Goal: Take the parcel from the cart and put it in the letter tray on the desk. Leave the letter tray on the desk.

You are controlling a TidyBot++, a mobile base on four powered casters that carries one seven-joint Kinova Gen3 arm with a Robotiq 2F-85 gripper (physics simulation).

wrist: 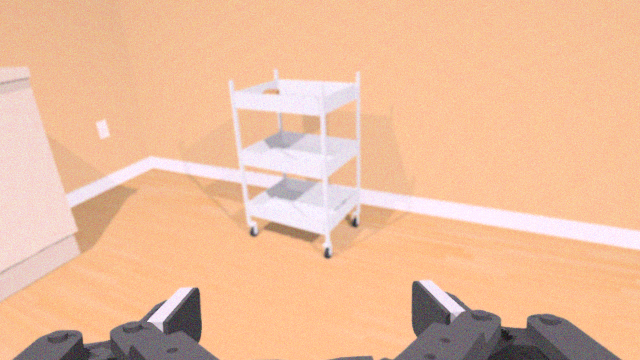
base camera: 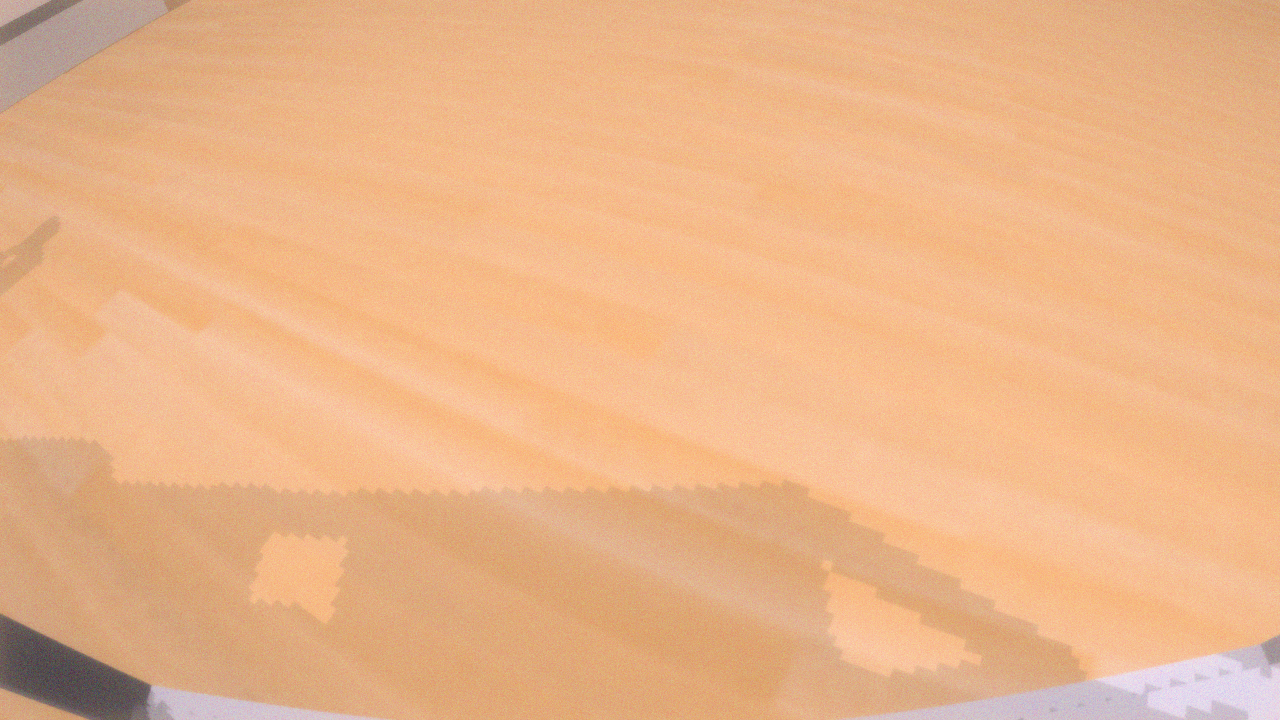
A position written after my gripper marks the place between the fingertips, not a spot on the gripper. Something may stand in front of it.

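Through the wrist I see my gripper [wrist: 307,308], and there is a cart [wrist: 315,207] here as well.
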